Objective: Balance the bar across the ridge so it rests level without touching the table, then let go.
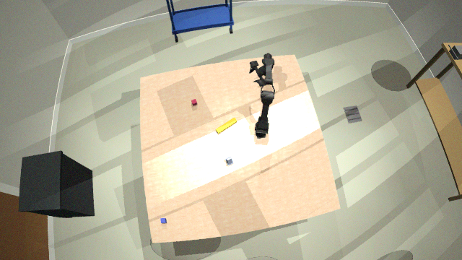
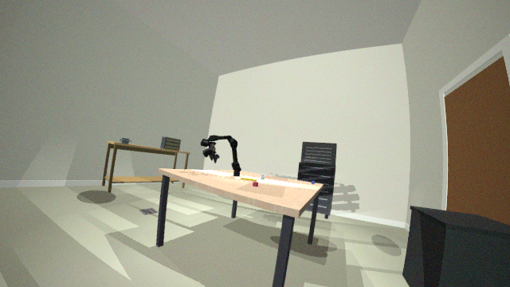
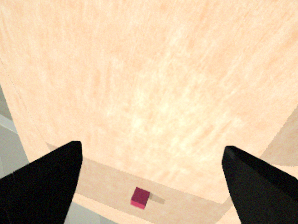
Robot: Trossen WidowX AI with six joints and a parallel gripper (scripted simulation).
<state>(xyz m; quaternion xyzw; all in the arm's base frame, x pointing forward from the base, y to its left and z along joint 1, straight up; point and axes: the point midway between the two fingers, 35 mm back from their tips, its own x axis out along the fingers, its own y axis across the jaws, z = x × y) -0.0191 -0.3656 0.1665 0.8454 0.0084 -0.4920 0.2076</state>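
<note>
Right now my gripper tip is 280 mm to the right of the yellow bar, 220 mm short of it and 130 mm above it. Also, from my gripper tip: blue cube: 870 mm to the left, 740 mm ahead, 120 mm below; then red cube: 420 mm ahead, 120 mm below, 60 mm to the left.
</note>
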